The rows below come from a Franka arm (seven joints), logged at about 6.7 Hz.
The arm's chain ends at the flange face. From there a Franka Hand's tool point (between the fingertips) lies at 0.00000 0.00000 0.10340 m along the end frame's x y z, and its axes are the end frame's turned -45 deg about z.
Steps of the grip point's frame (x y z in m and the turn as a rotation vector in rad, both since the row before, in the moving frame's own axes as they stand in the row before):
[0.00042 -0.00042 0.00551 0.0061 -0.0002 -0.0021]
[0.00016 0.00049 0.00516 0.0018 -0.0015 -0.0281]
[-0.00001 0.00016 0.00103 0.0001 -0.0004 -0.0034]
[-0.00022 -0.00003 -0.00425 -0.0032 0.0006 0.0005]
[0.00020 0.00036 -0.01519 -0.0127 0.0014 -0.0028]
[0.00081 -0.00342 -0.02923 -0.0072 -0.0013 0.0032]
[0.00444 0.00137 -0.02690 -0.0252 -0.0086 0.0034]
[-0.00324 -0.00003 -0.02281 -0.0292 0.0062 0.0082]
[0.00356 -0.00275 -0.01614 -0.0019 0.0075 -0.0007]
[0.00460 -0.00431 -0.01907 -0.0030 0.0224 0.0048]
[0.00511 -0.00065 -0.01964 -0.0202 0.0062 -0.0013]
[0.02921 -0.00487 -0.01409 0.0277 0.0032 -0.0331]
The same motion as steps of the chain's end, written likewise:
[0.00046 -0.00016 0.00551 0.0042 -0.0045 -0.0021]
[0.00070 0.00025 0.00516 0.0002 -0.0023 -0.0281]
[0.00014 0.00010 0.00103 -0.0002 -0.0004 -0.0034]
[-0.00045 -0.00006 -0.00425 -0.0018 0.0027 0.0005]
[-0.00064 -0.00071 -0.01518 -0.0080 0.0100 -0.0028]
[-0.00228 -0.00361 -0.02923 -0.0060 0.0042 0.0032]
[0.00290 -0.00464 -0.02686 -0.0239 0.0117 0.0034]
[-0.00489 0.00058 -0.02276 -0.0163 0.0250 0.0082]
[-0.00011 -0.00405 -0.01614 0.0040 0.0066 -0.0007]
[-0.00166 -0.00489 -0.01904 0.0137 0.0180 0.0048]
[0.00122 -0.00510 -0.01962 -0.0099 0.0187 -0.0013]
[0.01904 -0.02187 -0.01405 0.0218 -0.0173 -0.0331]

